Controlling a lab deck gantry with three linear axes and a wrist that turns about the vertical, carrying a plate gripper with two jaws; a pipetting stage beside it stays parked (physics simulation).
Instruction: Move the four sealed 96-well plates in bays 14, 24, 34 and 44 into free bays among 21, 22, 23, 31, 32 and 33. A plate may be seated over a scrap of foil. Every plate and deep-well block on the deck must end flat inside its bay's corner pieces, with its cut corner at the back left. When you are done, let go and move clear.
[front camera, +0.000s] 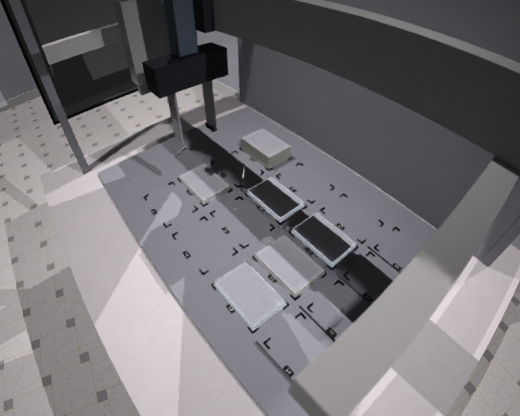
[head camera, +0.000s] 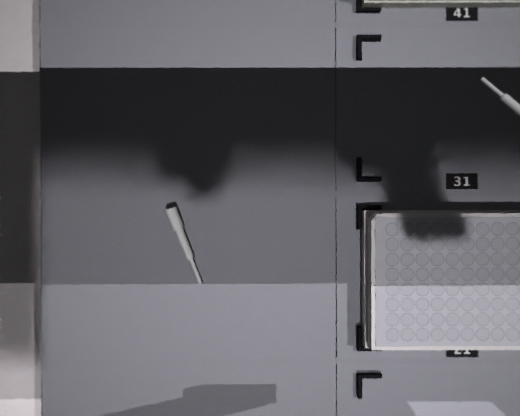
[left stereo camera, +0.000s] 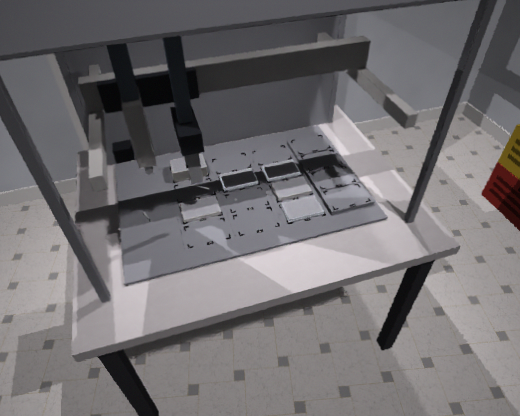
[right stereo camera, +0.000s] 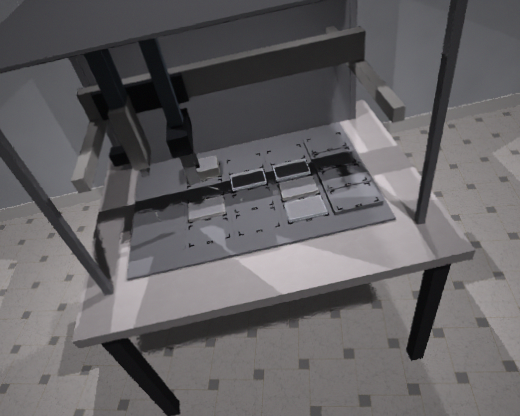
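Pixels of known places: gripper, fingertip midpoint: (front camera: 196, 134) (left stereo camera: 194, 174) (right stereo camera: 194, 175); robot's base, link origin: (front camera: 145, 197) (left stereo camera: 189, 247) (right stereo camera: 190, 245).
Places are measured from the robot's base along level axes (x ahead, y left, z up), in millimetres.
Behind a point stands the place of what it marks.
Observation:
My gripper (front camera: 196, 137) @(x 64, y 150, z 160 mm) is open, raised over the deck's left part, its jaws apart with nothing between them. A sealed plate (front camera: 204, 184) @(x 78, y 144, z 14 mm) (head camera: 445, 255) @(x 46, y 166, z 14 mm) (left stereo camera: 200, 209) @(x 63, y 140, z 14 mm) (right stereo camera: 206, 208) @(x 65, y 143, z 15 mm) lies flat in bay 21, its left end inside the corner pieces; the head camera cuts off its right end. Plates in shadow lie in bay 32 (plate (front camera: 276, 199) @(x 238, y 251, z 14 mm) (left stereo camera: 238, 179) @(x 225, y 248, z 14 mm) (right stereo camera: 248, 179) @(x 229, y 248, z 14 mm)) and bay 33 (plate (front camera: 324, 239) @(x 399, y 250, z 14 mm) (left stereo camera: 281, 170) @(x 391, y 248, z 14 mm) (right stereo camera: 292, 170) @(x 393, y 243, z 14 mm)). Another plate (front camera: 289, 265) @(x 397, y 145, z 14 mm) (left stereo camera: 291, 189) @(x 389, y 137, z 14 mm) sits in bay 23. Bays 14, 24, 34 and 44 show no plates in the stereo views.
A deep-well block (front camera: 265, 147) @(x 85, y 346, z 42 mm) (right stereo camera: 207, 167) @(x 88, y 338, z 42 mm) sits in bay 41. A plate (front camera: 250, 295) @(x 400, y 40, z 14 mm) (left stereo camera: 302, 208) @(x 390, y 37, z 14 mm) (right stereo camera: 306, 208) @(x 394, y 35, z 14 mm) sits in bay 13. One thin white stick (front camera: 243, 175) @(x 108, y 248, z 7 mm) (head camera: 502, 95) @(x 88, y 264, z 3 mm) lies in bay 31, another white stick (head camera: 185, 245) @(x -111, y 171, z 5 mm) (left stereo camera: 146, 216) @(x -115, y 174, z 4 mm) left of the bays. The pipetting stage (left stereo camera: 138, 132) hangs at left.

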